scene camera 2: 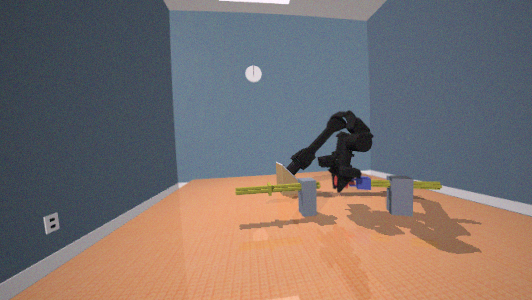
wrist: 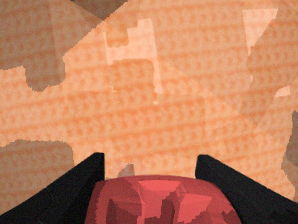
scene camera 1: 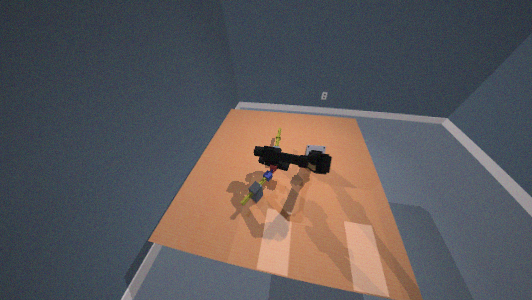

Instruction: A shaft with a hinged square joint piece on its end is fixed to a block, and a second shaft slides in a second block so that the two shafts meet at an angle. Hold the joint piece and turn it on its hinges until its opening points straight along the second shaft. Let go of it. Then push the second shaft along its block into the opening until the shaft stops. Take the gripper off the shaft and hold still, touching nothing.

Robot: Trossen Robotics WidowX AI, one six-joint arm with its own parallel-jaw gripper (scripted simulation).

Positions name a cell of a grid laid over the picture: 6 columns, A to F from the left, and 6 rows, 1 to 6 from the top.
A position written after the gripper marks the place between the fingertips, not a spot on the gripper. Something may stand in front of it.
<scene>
In view: the gripper (scene camera 2: D4).
The gripper is seen too in the wrist view (wrist: D5).
</scene>
